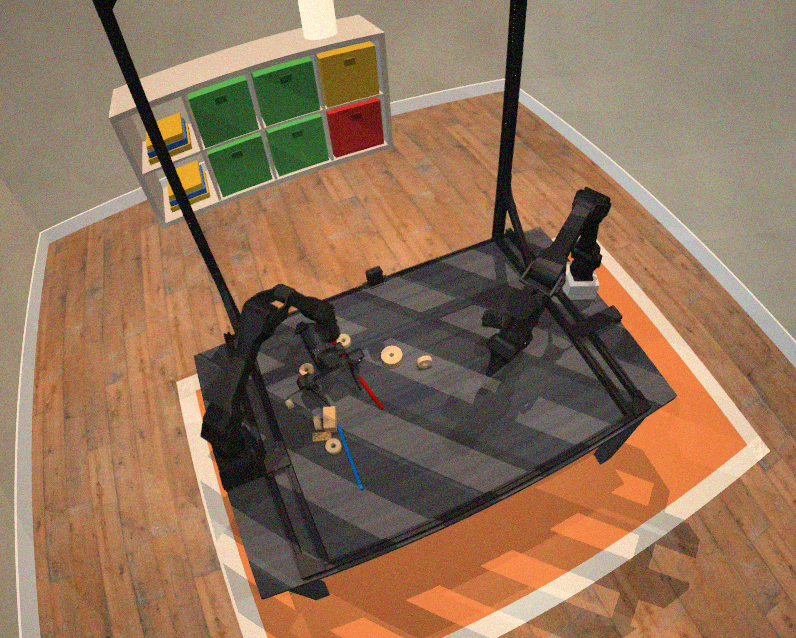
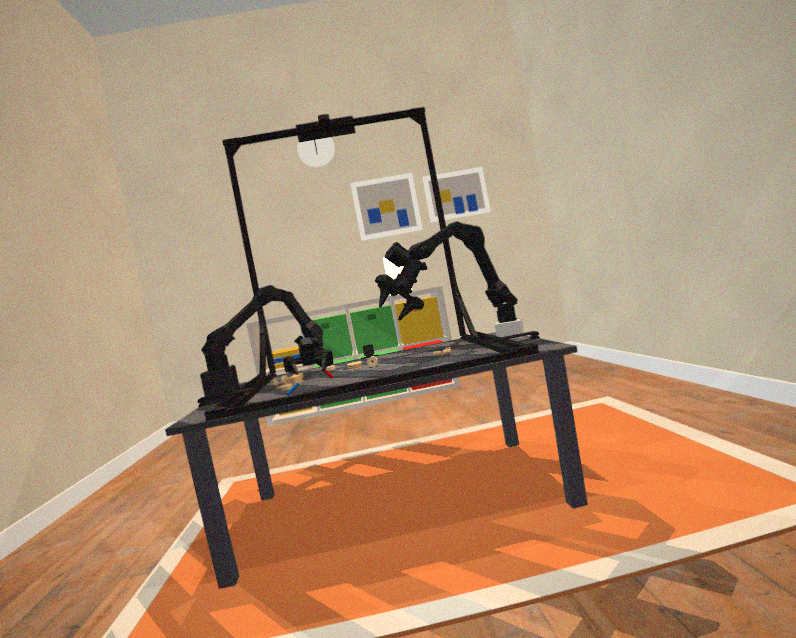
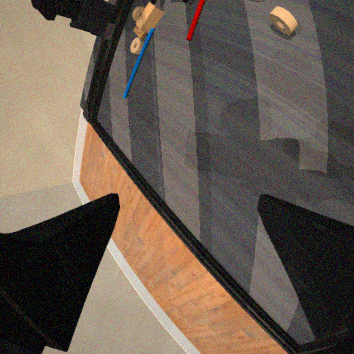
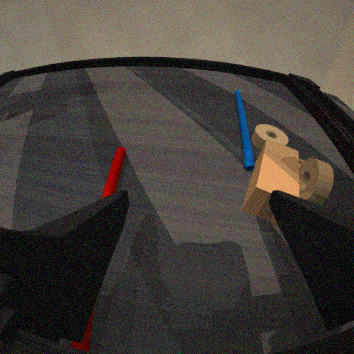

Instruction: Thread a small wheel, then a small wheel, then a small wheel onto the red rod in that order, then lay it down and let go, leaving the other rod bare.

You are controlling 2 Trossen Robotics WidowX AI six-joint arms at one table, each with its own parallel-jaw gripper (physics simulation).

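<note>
The red rod lies on the table, partly hidden by my right gripper; no wheel shows on its visible parts. The blue rod lies bare. Small wheels lie by the blocks, left of the right gripper and behind it. Another wheel stands on edge near the middle. My right gripper is open and empty, low above the table beside the red rod. My left gripper is open and empty, high above the table.
A wide wheel lies near the table's middle. A wooden block stands by the blue rod's end, with a wheel next to it. A small peg lies left of them. Frame posts rise at both table ends.
</note>
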